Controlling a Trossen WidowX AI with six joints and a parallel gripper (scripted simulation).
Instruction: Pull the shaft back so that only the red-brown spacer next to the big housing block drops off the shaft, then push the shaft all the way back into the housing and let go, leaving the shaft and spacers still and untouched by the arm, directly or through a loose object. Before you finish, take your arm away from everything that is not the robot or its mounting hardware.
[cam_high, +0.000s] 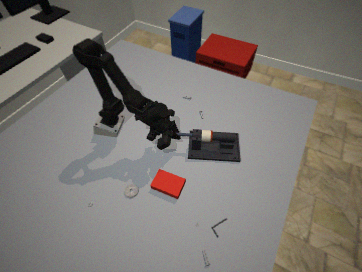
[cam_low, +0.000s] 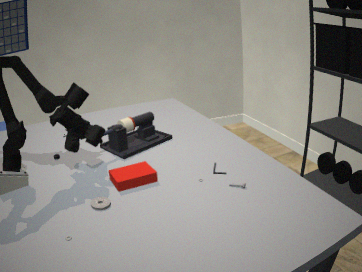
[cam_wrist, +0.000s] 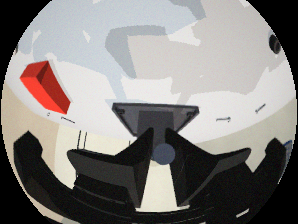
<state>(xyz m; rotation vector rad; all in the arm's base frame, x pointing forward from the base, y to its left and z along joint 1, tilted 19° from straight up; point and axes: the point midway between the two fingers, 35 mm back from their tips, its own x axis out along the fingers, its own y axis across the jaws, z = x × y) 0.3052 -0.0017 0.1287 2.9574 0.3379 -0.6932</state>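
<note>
Right now the shaft is 90 mm ahead of my hand and 20 mm to the left of it. The rest, counted from my hand: red-brown spacer 160 mm ahead, 40 mm to the left; fixture 170 mm ahead, 40 mm to the left, 30 mm below; cream spacer 140 mm ahead, 30 mm to the left.
</note>
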